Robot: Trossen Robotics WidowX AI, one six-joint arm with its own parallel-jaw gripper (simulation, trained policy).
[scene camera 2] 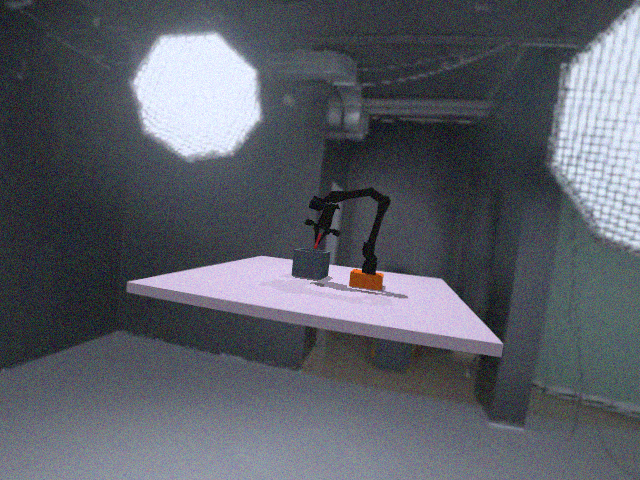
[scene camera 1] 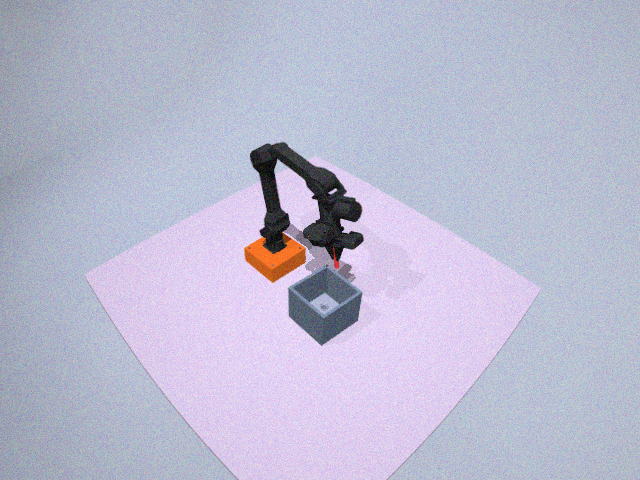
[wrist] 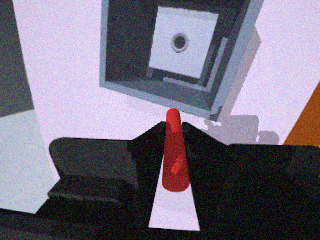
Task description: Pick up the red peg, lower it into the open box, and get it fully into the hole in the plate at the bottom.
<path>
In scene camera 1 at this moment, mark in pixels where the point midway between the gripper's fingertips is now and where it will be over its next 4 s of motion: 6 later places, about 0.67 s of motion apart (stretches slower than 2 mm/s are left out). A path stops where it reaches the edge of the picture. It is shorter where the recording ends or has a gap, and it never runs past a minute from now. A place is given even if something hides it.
My gripper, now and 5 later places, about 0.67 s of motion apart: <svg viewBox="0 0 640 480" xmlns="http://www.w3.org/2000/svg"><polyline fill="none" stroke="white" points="336,259 328,272 325,290 324,302 329,298 332,291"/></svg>
</path>
